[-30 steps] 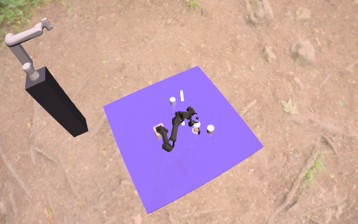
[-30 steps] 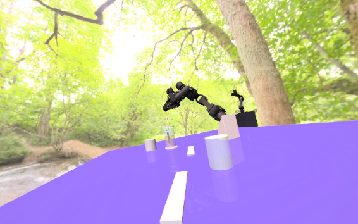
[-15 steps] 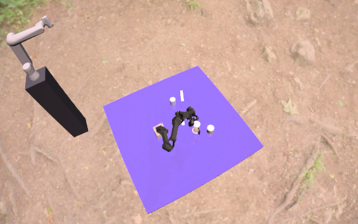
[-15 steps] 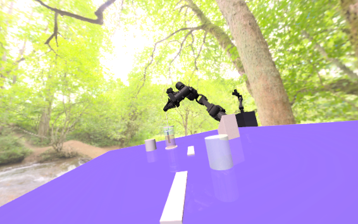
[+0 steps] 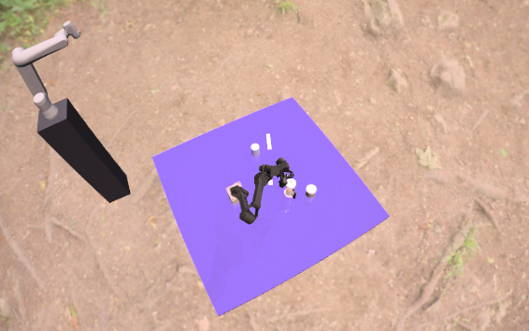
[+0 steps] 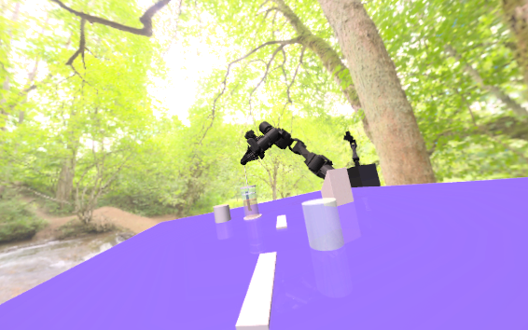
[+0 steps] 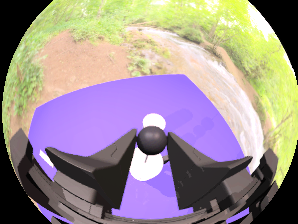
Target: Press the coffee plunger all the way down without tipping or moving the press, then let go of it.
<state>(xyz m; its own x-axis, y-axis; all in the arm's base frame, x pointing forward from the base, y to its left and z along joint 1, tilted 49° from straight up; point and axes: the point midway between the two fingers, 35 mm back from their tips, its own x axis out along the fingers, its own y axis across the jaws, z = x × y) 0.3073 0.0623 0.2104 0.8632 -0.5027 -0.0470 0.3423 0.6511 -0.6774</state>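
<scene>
Now: the coffee press 13 cm below my gripper tip, 1 cm to the right of it and 1 cm behind it.
</scene>
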